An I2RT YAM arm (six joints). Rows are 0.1 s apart.
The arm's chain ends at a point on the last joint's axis. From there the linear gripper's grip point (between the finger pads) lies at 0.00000 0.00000 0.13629 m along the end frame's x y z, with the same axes.
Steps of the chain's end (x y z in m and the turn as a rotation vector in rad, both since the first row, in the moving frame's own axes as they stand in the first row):
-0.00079 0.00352 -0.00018 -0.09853 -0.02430 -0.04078
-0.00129 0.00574 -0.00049 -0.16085 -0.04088 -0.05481
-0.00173 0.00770 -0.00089 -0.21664 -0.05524 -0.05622
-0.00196 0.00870 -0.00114 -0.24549 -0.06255 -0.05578
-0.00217 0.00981 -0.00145 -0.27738 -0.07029 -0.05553
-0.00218 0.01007 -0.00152 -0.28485 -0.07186 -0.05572
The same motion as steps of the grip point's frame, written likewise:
-0.00382 0.01699 -0.00088 -0.09853 -0.02430 -0.04078
-0.00623 0.02770 -0.00236 -0.16085 -0.04088 -0.05481
-0.00837 0.03718 -0.00428 -0.21664 -0.05524 -0.05622
-0.00946 0.04202 -0.00549 -0.24549 -0.06255 -0.05578
-0.01057 0.04735 -0.00699 -0.27738 -0.07029 -0.05553
-0.01075 0.04859 -0.00736 -0.28485 -0.07186 -0.05572

